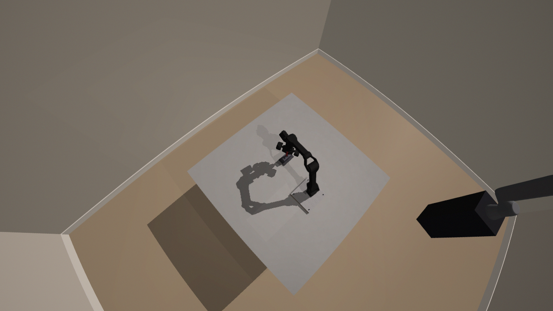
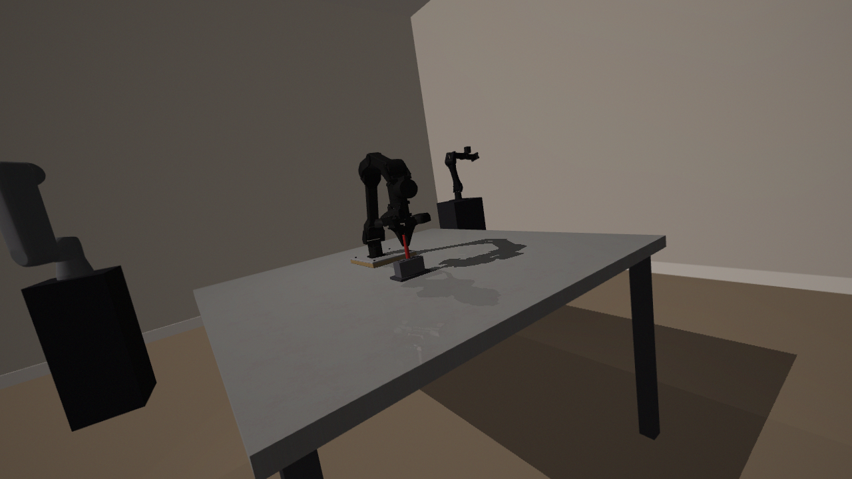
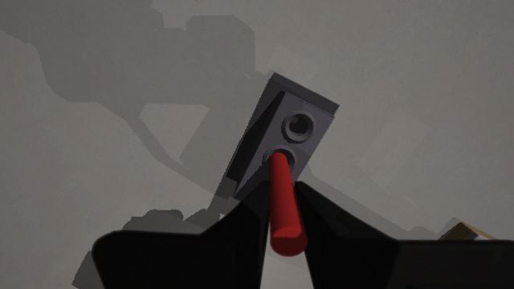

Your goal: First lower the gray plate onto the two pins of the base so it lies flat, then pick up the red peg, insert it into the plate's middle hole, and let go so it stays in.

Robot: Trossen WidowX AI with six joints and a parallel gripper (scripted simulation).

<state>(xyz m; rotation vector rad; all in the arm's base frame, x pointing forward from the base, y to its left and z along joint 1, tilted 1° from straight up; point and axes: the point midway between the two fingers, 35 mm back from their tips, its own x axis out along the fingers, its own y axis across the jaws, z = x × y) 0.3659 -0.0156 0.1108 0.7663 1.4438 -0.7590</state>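
Right now my gripper tip is right at the red peg. The rest, counted from my gripper tip: gray plate 6 cm below; then dark base 9 cm below.
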